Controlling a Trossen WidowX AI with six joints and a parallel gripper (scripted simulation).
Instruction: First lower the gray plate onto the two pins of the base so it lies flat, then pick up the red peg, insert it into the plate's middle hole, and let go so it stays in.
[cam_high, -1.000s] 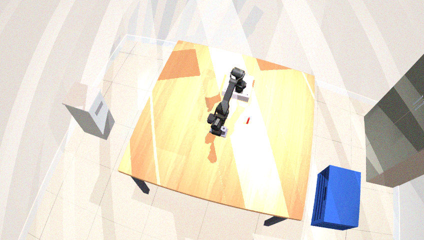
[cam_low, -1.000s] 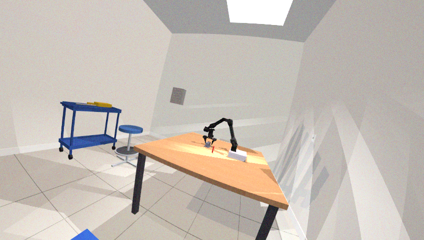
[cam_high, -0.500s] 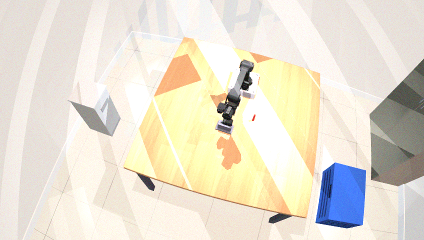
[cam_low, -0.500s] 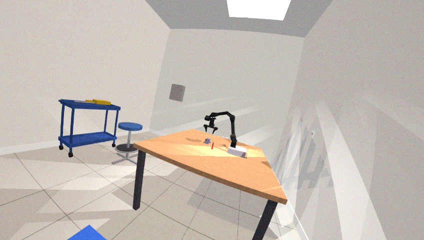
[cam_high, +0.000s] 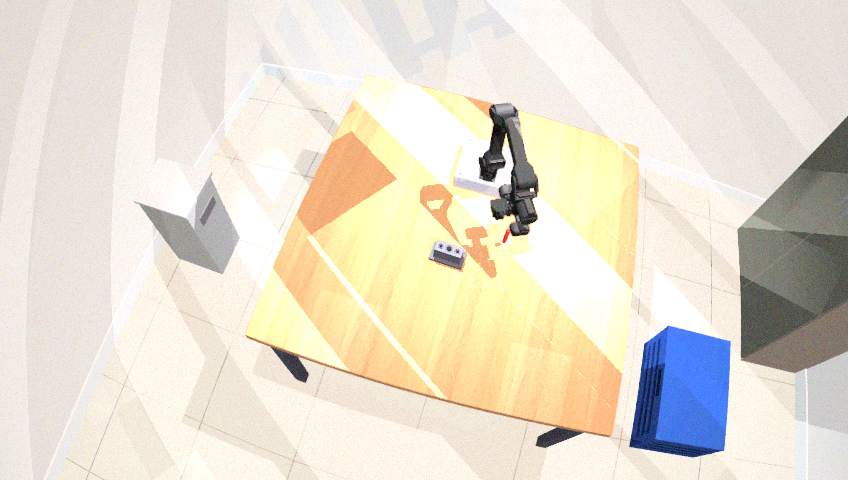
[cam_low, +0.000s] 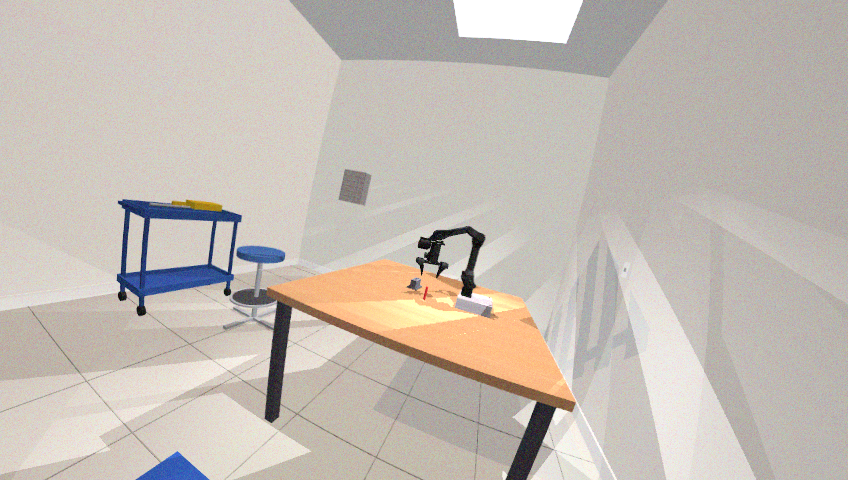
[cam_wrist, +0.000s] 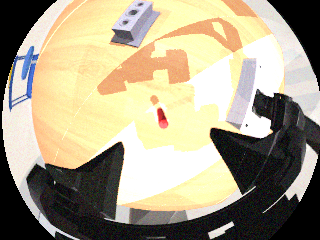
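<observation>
My gripper tip is now 1 cm to the right of the red peg and 10 cm above it. From my gripper tip the other things lie so: gray base (11 cm ahead, 18 cm to the right, 13 cm below); gray plate (11 cm ahead, 18 cm to the right, 9 cm below).
</observation>
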